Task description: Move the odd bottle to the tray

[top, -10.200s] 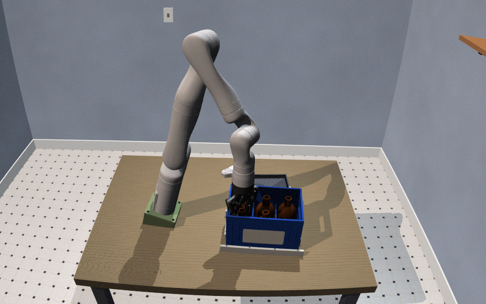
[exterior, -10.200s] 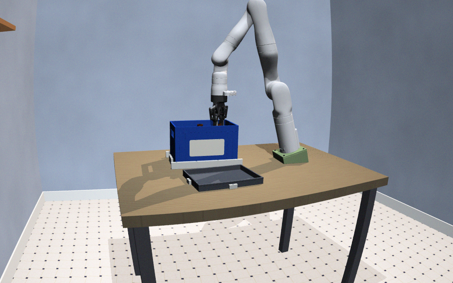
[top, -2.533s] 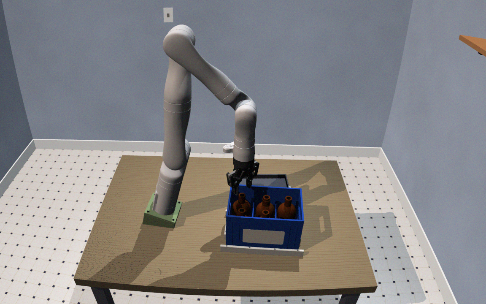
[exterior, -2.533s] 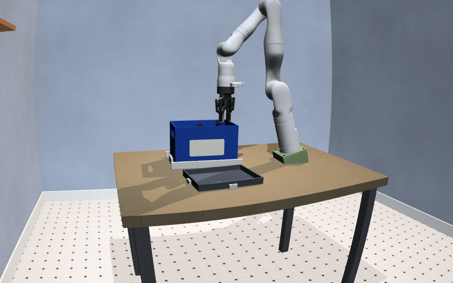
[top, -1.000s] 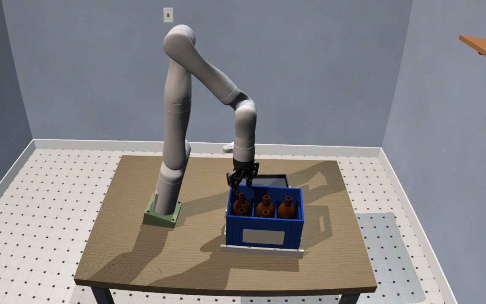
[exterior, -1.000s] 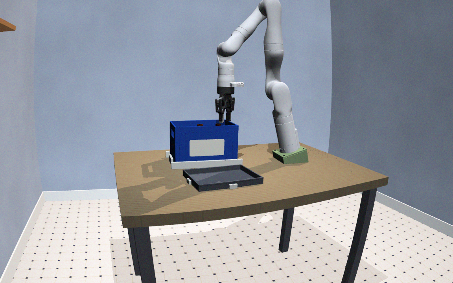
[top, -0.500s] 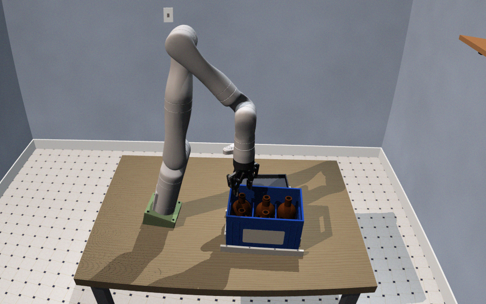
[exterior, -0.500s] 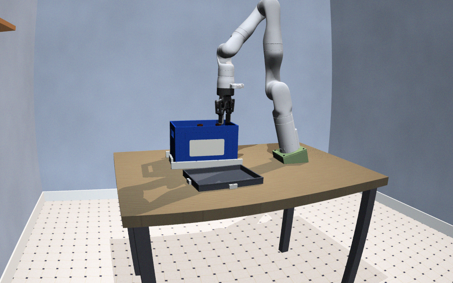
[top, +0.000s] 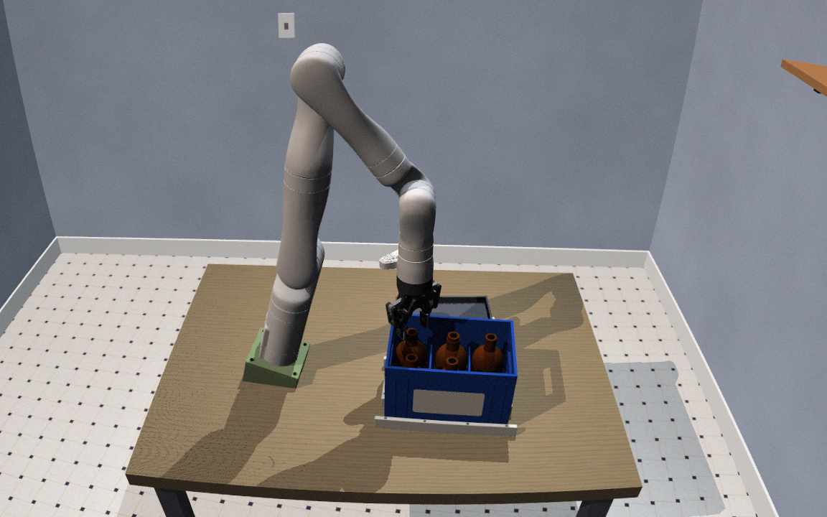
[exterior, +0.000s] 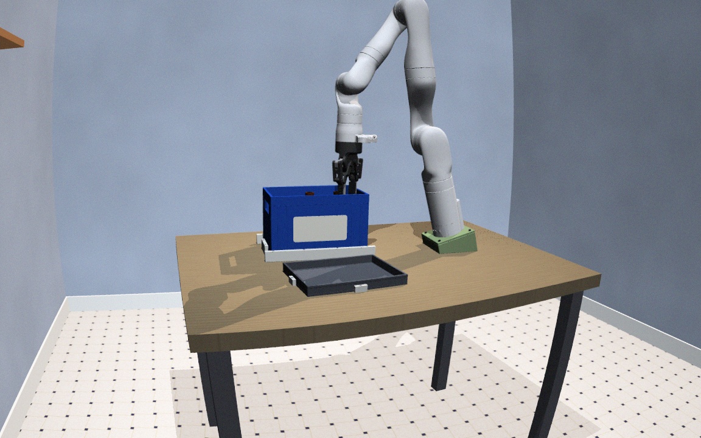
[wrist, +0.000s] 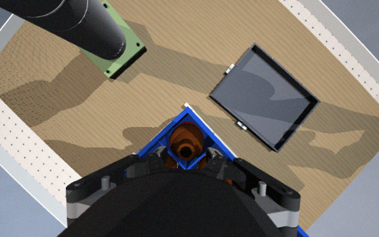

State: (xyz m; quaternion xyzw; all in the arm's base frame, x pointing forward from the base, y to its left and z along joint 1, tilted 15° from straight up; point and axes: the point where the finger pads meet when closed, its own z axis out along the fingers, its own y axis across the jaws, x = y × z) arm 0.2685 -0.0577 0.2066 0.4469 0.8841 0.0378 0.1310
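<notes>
My gripper is now 8 cm short of the blue crate, 6 cm to the left of it and 9 cm above it. From my hand the other things lie so: dark grey tray 11 cm ahead, 22 cm to the left, 17 cm below.
</notes>
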